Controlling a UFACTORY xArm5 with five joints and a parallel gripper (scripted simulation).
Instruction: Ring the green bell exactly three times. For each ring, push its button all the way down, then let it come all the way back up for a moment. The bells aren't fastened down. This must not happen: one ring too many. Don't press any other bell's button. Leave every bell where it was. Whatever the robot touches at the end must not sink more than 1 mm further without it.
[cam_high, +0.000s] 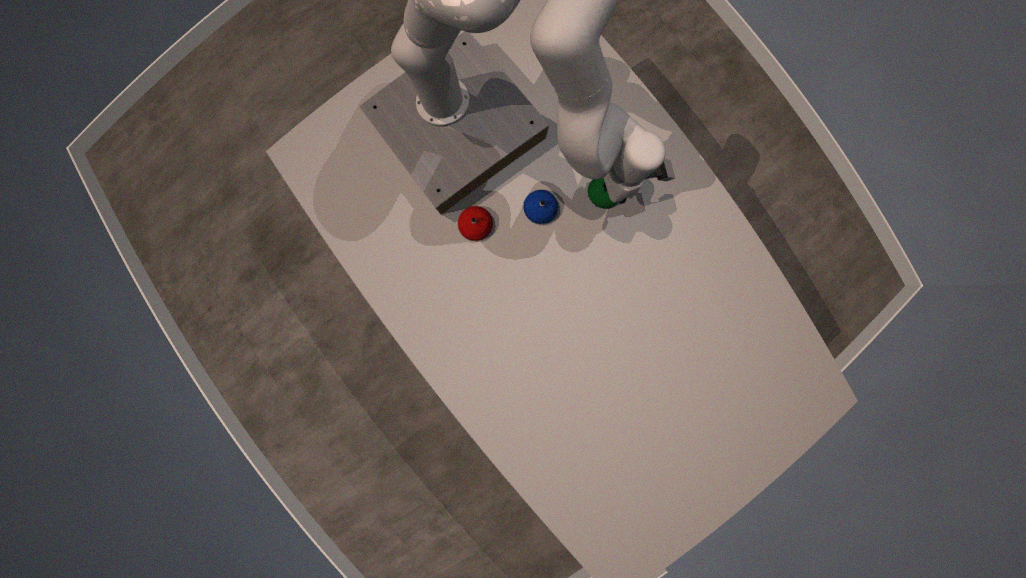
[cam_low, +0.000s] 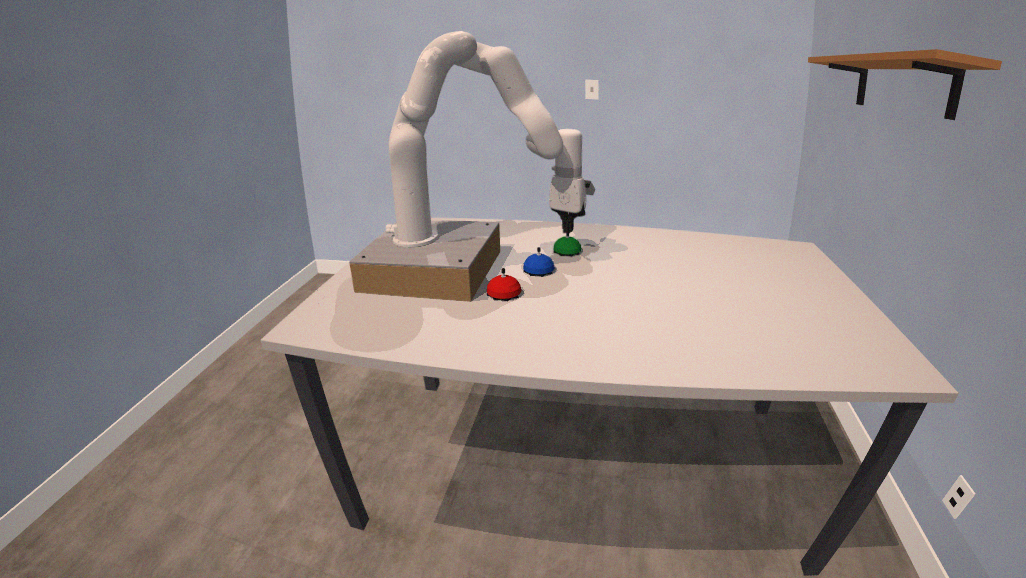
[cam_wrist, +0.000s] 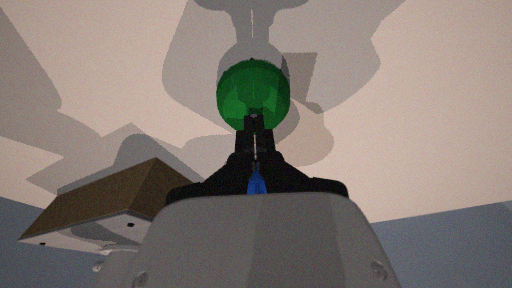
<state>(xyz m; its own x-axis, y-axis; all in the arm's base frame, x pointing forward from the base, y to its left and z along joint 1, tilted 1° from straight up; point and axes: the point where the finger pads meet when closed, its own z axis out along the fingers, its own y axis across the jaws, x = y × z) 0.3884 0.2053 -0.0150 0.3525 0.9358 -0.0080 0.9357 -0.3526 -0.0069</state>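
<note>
Now: hand 4 cm above the green bell. The rest, counted from my hand: blue bell (15 cm to the right, 6 cm behind, 4 cm below); then red bell (31 cm to the right, 12 cm behind, 4 cm below).
</note>
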